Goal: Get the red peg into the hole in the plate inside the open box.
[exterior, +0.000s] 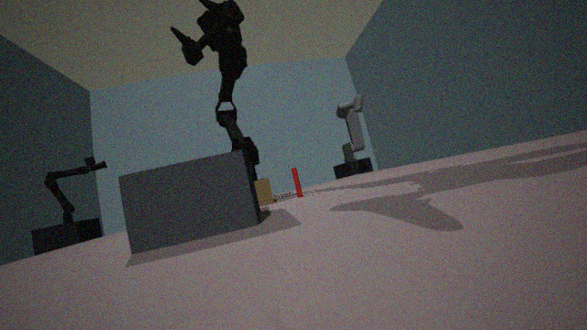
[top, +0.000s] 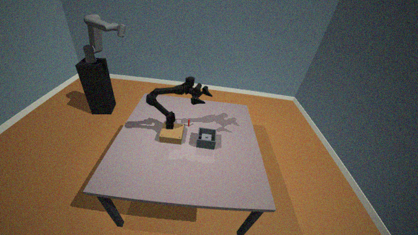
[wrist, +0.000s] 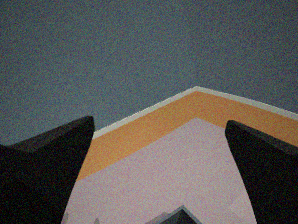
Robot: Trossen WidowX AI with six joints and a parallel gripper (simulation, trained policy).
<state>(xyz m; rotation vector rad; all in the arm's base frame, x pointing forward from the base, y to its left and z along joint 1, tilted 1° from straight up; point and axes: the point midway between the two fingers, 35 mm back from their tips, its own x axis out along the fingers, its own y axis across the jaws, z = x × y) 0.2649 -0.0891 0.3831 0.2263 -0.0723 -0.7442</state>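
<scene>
My gripper tip is 41 cm above the red peg, 21 cm to the right of it and 11 cm past it. From my gripper tip the other things lie so: dark box (42 cm below, 3 cm ahead, 1 cm to the right).
</scene>
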